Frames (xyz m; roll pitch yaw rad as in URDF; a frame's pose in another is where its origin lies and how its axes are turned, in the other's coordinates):
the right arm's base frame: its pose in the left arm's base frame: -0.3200 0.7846 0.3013 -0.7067 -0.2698 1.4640
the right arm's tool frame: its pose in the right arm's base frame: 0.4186 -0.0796 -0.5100 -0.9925 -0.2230 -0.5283
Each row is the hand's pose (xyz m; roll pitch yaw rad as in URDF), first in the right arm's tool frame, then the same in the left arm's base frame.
Working: the right arm's tool frame: its pose in the left arm's base frame: 0.1220 1.2331 0.0889 -1.5921 -0.7674 1.1384

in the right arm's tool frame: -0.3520 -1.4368 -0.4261 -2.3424 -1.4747 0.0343
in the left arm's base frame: -0.0458 -0.0738 0.8849 1.6380 -0.0490 2.6229
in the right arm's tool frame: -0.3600 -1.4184 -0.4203 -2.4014 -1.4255 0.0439
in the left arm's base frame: -0.0477 -0.0651 0.8660 1.5910 -0.0808 2.5853
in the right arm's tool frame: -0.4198 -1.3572 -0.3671 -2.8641 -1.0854 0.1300
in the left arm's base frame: -0.0947 -0.0432 0.7796 1.2621 -0.2673 2.2951
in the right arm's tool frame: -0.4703 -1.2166 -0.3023 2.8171 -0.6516 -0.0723
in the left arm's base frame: -0.1247 0.0392 0.6424 0.6392 -0.6219 1.9827
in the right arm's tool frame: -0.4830 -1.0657 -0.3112 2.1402 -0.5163 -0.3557
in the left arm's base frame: -0.0737 0.1208 0.5251 -0.2447 -0.8888 2.0545
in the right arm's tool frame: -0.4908 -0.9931 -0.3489 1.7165 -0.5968 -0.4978
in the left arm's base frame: -0.0196 0.1445 0.4681 -0.9237 -0.8949 2.2854
